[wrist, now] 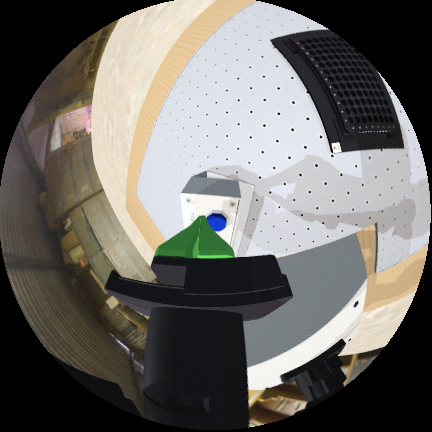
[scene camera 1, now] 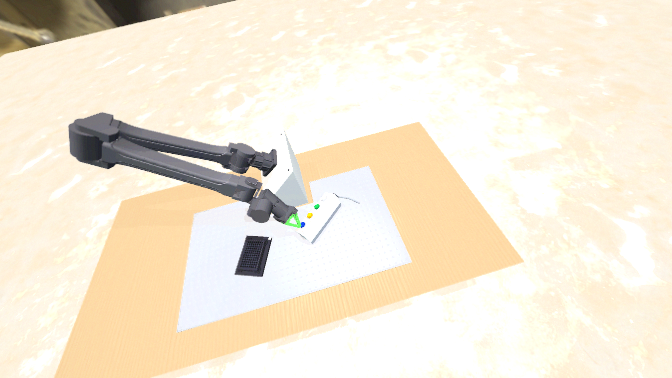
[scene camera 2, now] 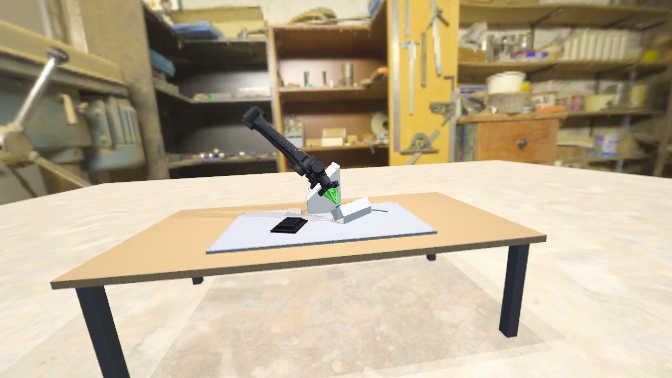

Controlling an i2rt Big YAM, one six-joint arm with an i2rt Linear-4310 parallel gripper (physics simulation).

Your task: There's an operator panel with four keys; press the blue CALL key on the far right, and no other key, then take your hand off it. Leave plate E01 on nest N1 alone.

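Seen in the pictures: gripper, fingertip midpoint: (wrist: 202, 219) (scene camera 1: 300, 226) (scene camera 2: 336, 203); arm's base, origin of the base link: (wrist: 312, 362) (scene camera 1: 270, 163).
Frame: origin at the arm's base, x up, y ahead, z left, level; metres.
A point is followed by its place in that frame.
Note:
The white operator panel (scene camera 1: 321, 218) @(x -0.087, y 0.282, z 0.184 m) (scene camera 2: 358, 210) @(x -0.113, y 0.286, z 0.202 m) (wrist: 200, 202) @(x -0.080, y 0.323, z 0.098 m) sits tilted on the pegboard. Its blue CALL key (scene camera 1: 303, 224) @(x -0.082, y 0.294, z 0.106 m) (wrist: 217, 222) @(x -0.084, y 0.292, z 0.096 m) is at the end nearest my gripper. A yellow key (scene camera 1: 310, 215) @(x -0.082, y 0.260, z 0.140 m) and a green key (scene camera 1: 316, 206) @(x -0.081, y 0.224, z 0.171 m) follow along it; I cannot make out the fourth key. My gripper (scene camera 1: 300, 226) @(x -0.067, y 0.307, z 0.095 m) (scene camera 2: 337, 203) @(x -0.067, y 0.307, z 0.095 m) (wrist: 202, 219) @(x -0.067, y 0.307, z 0.095 m) is shut and empty, its green fingertips together right at the blue key. Whether they touch or press it I cannot tell. The black plate with many wells (scene camera 1: 253, 251) @(x -0.129, y 0.349, z -0.126 m) (scene camera 2: 290, 223) @(x -0.127, y 0.388, z -0.124 m) (wrist: 360, 80) lies on its black nest, apart from the gripper.
A grey-white wedge-shaped block (scene camera 1: 291, 189) @(x -0.012, y 0.157, z 0.084 m) (scene camera 2: 320, 201) @(x -0.087, y 0.165, z 0.010 m) (wrist: 310, 300) @(x -0.064, y 0.165, z 0.013 m) stands close behind the gripper and panel. A thin cable (scene camera 1: 350, 199) @(x -0.146, y 0.191, z 0.328 m) (scene camera 2: 380, 210) @(x -0.148, y 0.194, z 0.333 m) leaves the panel's far end. The pegboard (scene camera 1: 350, 250) @(x -0.152, y 0.421, z 0.277 m) (scene camera 2: 400, 225) @(x -0.152, y 0.425, z 0.373 m) (wrist: 240, 100) @(x -0.152, y 0.410, z 0.006 m) lies on a wooden table (scene camera 1: 450, 225) @(x -0.165, y 0.402, z 0.719 m) (scene camera 2: 475, 225) @(x -0.165, y 0.446, z 0.709 m).

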